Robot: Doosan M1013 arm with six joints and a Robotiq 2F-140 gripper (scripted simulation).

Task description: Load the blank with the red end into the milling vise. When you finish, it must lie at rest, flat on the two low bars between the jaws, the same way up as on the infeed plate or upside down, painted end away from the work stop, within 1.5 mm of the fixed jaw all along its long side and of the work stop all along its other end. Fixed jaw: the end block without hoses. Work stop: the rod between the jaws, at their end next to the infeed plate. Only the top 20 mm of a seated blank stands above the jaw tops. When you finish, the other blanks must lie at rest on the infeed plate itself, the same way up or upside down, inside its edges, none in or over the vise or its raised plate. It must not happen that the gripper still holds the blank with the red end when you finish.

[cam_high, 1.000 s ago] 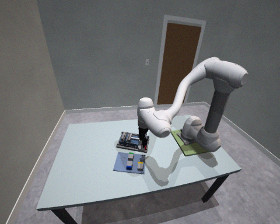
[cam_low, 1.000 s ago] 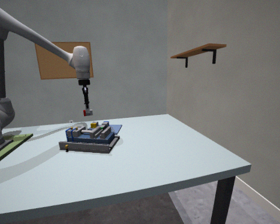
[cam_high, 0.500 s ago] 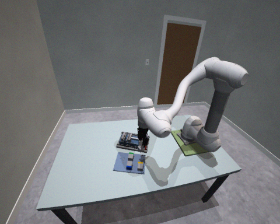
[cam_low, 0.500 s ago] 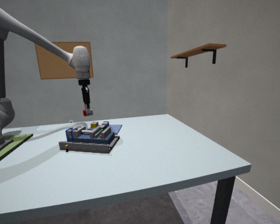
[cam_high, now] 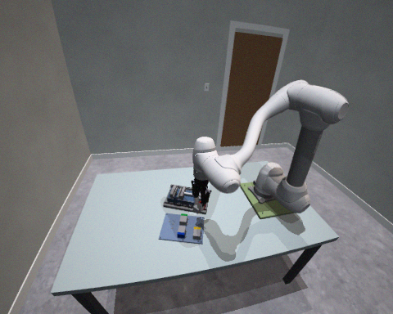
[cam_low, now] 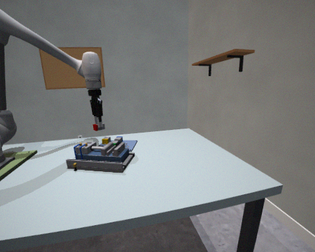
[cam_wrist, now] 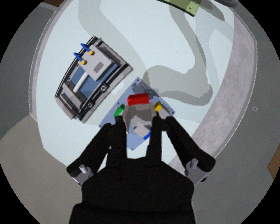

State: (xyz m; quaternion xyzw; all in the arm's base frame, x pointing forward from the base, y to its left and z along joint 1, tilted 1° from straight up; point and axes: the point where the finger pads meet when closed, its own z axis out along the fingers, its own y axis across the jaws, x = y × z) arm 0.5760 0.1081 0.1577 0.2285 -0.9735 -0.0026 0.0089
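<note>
Right now the red-ended blank is 30 mm below my hand. Round my hand: blue-ended blank: 160 mm below, 120 mm ahead, 50 mm to the left; green-ended blank: 160 mm below, 80 mm ahead, 30 mm to the right; yellow-ended blank: 160 mm below, 80 mm to the left, 30 mm ahead.
</note>
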